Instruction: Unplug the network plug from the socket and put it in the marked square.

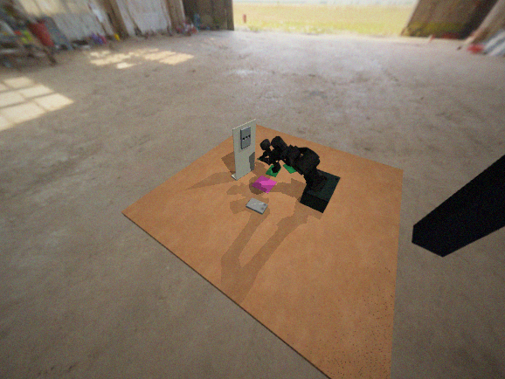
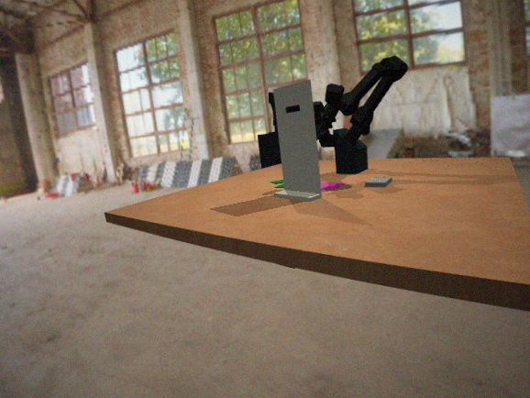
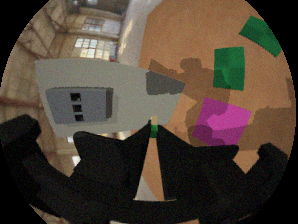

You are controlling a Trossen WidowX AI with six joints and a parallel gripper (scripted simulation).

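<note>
My gripper tip is now 170 mm above the magenta square and 50 mm past it. Round my gripper tip: upright panel (110 mm ahead, 10 mm below); then plug (10 mm ahead); then grey plate (180 mm to the left, 170 mm below, 120 mm behind).
</note>
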